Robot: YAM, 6 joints.
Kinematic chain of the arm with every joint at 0, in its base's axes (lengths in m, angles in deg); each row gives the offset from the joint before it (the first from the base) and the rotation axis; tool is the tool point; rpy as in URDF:
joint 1: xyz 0 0 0.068 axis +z
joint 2: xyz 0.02 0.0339 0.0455 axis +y
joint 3: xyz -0.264 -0.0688 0 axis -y
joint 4: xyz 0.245 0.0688 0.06 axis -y
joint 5: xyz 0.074 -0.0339 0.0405 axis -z
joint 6: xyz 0.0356 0 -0.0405 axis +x
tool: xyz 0 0 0 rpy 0 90 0
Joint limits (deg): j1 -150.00..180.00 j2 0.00..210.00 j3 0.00..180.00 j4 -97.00..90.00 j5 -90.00..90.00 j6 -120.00..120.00
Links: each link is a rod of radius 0.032 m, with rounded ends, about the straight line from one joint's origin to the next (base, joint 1, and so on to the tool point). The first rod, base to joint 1, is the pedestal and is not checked.
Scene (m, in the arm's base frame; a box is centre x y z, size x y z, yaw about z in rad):
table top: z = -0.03
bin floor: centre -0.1 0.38 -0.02 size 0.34 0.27 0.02 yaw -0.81
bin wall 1: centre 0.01 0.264 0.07 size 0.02 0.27 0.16 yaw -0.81
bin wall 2: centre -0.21 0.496 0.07 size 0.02 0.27 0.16 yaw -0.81
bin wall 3: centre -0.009 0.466 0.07 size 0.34 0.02 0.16 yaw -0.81
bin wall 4: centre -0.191 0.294 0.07 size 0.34 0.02 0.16 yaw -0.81
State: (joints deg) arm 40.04 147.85 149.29 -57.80 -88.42 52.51
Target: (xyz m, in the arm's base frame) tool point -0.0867 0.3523 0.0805
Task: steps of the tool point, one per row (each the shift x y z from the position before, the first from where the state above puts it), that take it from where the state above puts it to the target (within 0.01 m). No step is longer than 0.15 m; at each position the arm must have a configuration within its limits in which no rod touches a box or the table.
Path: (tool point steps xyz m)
1: -0.1232 0.0578 0.0092
2: -0.1290 0.0144 0.0069
3: -0.1195 -0.0267 0.0044
4: -0.0967 -0.0604 0.0014
5: -0.0021 0.0146 -0.1019
6: 0.0021 -0.0146 -0.0972

